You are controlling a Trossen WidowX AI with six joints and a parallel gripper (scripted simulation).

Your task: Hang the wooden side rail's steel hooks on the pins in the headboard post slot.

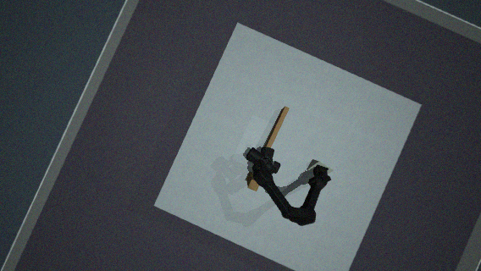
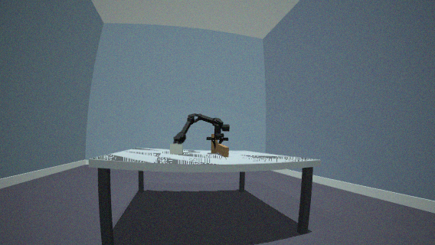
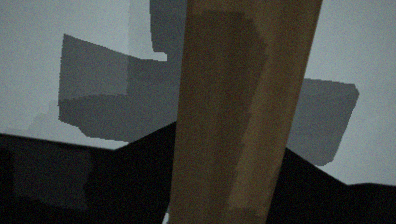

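The headboard post lies 2 cm ahead of my gripper tip, 13 cm to the left of it and 4 cm above it.
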